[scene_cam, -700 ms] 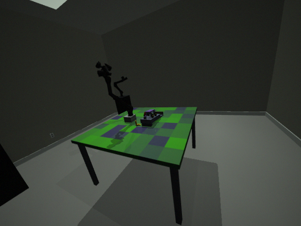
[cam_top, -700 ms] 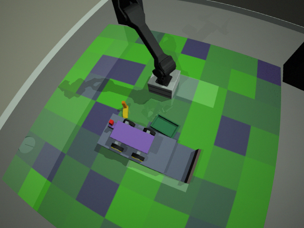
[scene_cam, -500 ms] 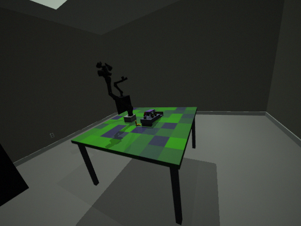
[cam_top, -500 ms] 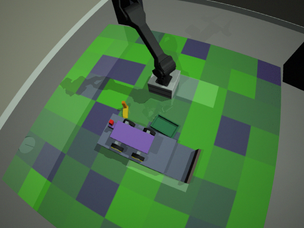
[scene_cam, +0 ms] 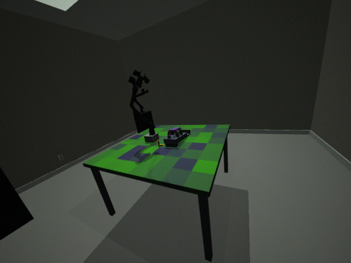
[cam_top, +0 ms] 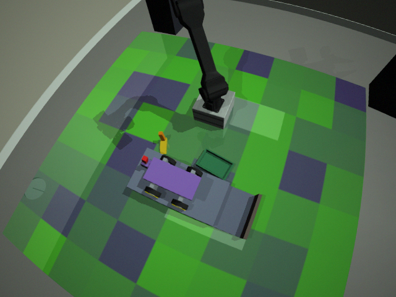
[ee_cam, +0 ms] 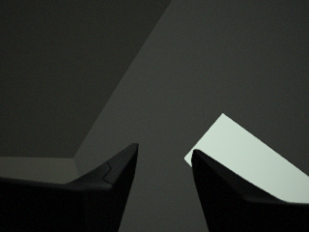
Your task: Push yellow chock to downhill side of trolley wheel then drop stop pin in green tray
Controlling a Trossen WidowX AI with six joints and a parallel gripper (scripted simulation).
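The yellow chock is 23 cm ahead of my gripper tip, 22 cm to the right of it and 80 cm below it. Also, from my gripper tip: red-headed stop pin: 34 cm ahead, 19 cm to the right, 69 cm below; purple-topped trolley: 35 cm ahead, 8 cm to the right, 70 cm below; grey ramp: 35 cm ahead, 8 cm to the right, 77 cm below.
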